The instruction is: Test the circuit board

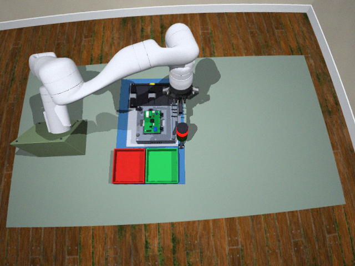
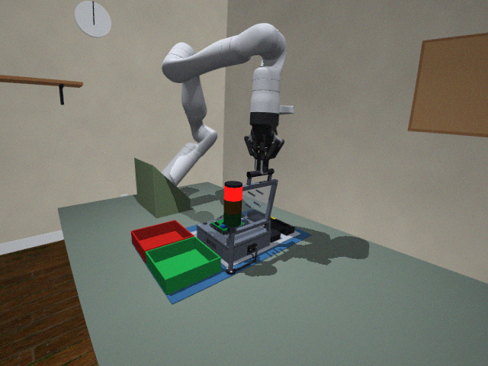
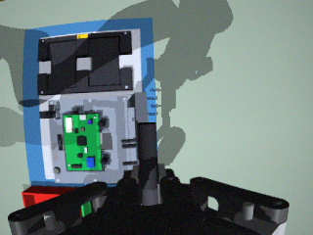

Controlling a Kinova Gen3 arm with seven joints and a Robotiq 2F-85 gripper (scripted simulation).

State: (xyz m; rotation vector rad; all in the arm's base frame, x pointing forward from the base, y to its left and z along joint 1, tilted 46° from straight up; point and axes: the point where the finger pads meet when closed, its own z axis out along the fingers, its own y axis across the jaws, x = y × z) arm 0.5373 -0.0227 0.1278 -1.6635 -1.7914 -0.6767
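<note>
My gripper is now 210 mm above the green circuit board and 130 mm past it. Also, from my hand: nest: 220 mm below, 120 mm behind; black latch hook: 200 mm below, 190 mm behind, 50 mm to the left; clear lid: 100 mm below, 10 mm behind.
</note>
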